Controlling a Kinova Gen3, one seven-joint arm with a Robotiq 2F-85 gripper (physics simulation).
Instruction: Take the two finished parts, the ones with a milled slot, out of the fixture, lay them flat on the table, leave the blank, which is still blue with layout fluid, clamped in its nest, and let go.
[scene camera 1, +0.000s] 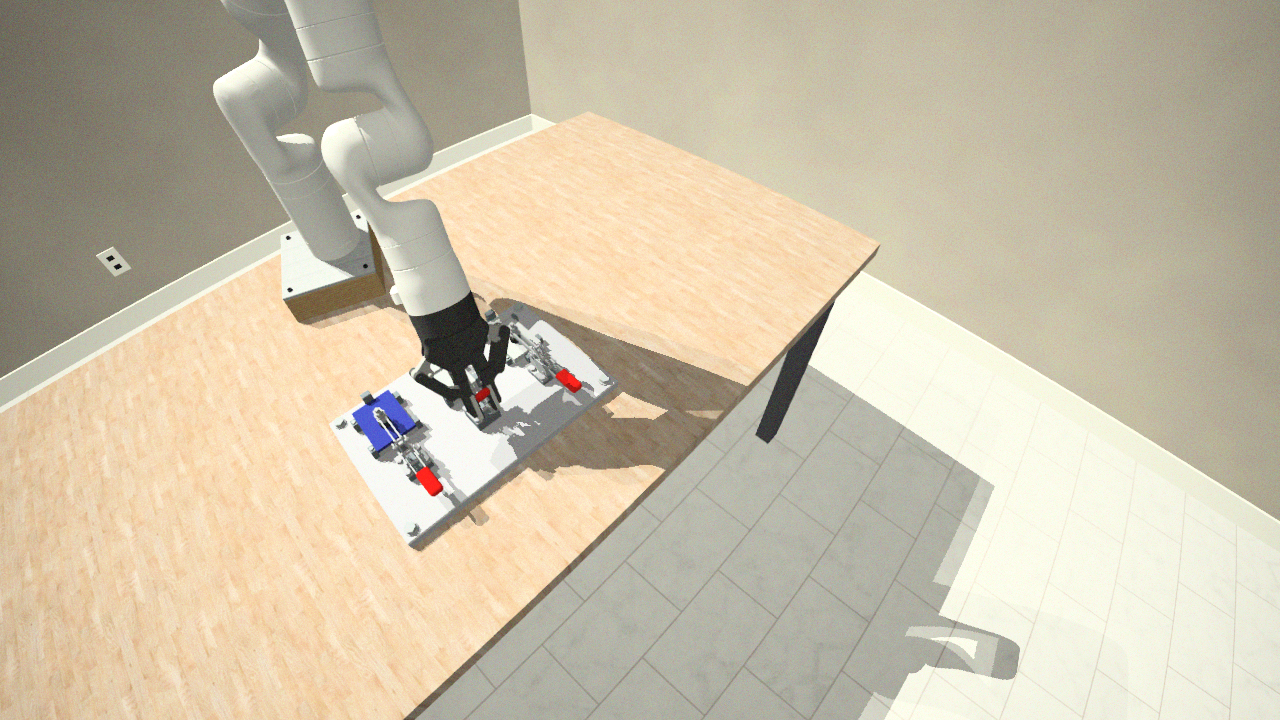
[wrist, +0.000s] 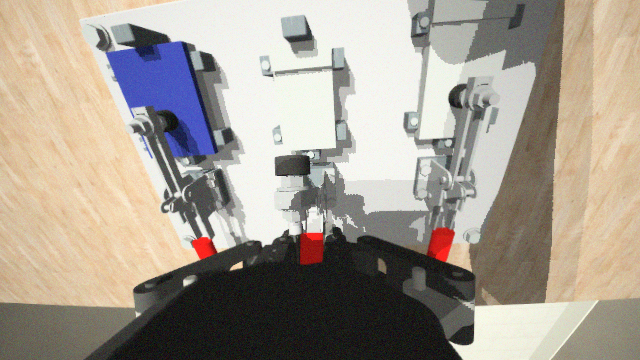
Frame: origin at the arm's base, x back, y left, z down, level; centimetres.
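Seen in the pictures: gripper, between the fingertips: (scene camera 1: 487, 412) (wrist: 313, 233); arm's base, origin of its link: (scene camera 1: 335, 241).
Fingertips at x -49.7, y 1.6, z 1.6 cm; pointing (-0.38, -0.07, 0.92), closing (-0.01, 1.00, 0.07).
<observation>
Offsets run from my fingertips to a thing's top centre. "spot": to the spot under its first point. Level surfaces: height alone.
My gripper (scene camera 1: 484, 410) (wrist: 313, 233) is shut on the red handle {dx +1.0, dy +0.2, dz -4.8 cm} (scene camera 1: 483, 394) (wrist: 311, 249) of the middle toggle clamp. That clamp's black-tipped arm (wrist: 292, 166) is swung up, off the middle part. The pale middle part {dx +10.3, dy -0.1, dz +1.6 cm} (wrist: 305, 110), with a slot across it, sits among its nest blocks. The pale right part {dx +11.6, dy +10.9, dz +2.6 cm} (wrist: 435, 100), also slotted, lies under the black pad {spot: dx +10.1, dy +10.3, dz +1.8 cm} (wrist: 456, 96) of the right clamp. The blue blank {dx +10.5, dy -11.1, dz +2.1 cm} (scene camera 1: 366, 427) (wrist: 155, 80) sits in the left nest under its clamp's pad {spot: dx +9.5, dy -10.4, dz +1.3 cm} (wrist: 168, 121). My gripper hides the middle part in the scene view.
The white fixture plate {dx +6.1, dy +0.0, dz +4.2 cm} (scene camera 1: 465, 452) (wrist: 380, 100) rests on the wooden table {dz +5.7 cm} (scene camera 1: 223, 501) (wrist: 40, 150). Red handles of the left clamp {spot: dx -3.3, dy -10.7, dz +0.1 cm} (scene camera 1: 429, 481) (wrist: 205, 248) and right clamp {spot: dx -2.7, dy +11.1, dz +0.6 cm} (scene camera 1: 568, 380) (wrist: 441, 244) stand either side of my gripper. The table's front edge is nearby.
</observation>
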